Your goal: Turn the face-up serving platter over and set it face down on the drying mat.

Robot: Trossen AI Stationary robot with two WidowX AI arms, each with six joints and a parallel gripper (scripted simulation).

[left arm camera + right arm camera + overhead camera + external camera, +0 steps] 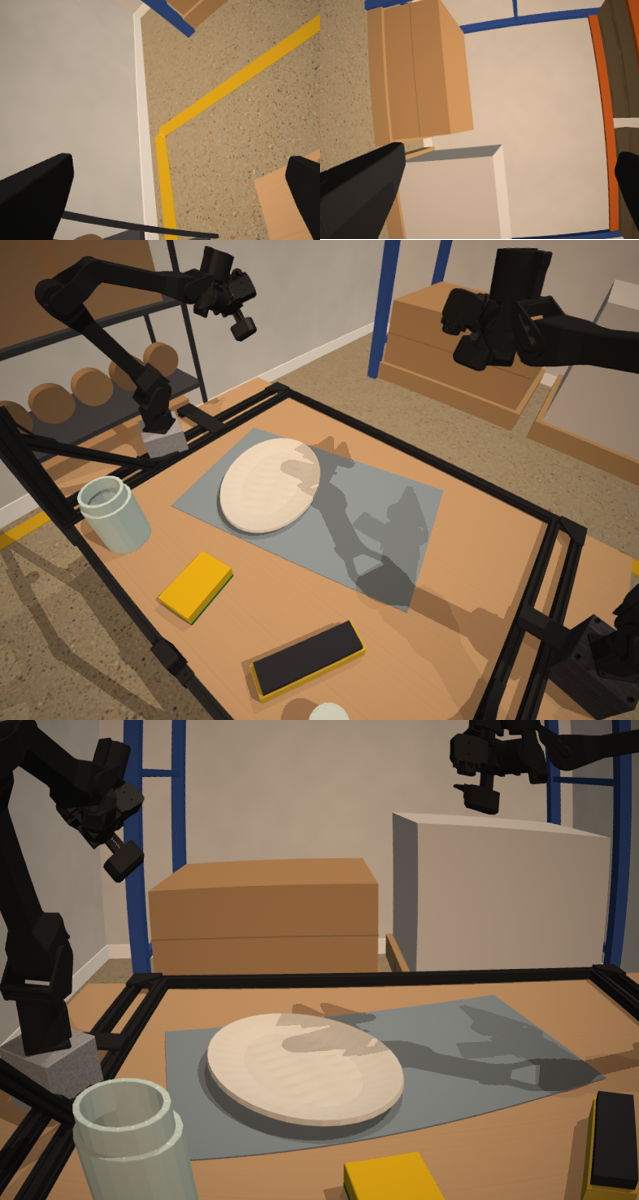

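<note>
The cream oval serving platter is 27 cm behind my left hand, 31 cm to the right of it and 29 cm below it. Also, from my left hand: pale green jar (57 cm behind, 15 cm to the right, 23 cm below); grey drying mat (26 cm behind, 42 cm to the right, 30 cm below); yellow sponge (57 cm behind, 37 cm to the right, 29 cm below).
</note>
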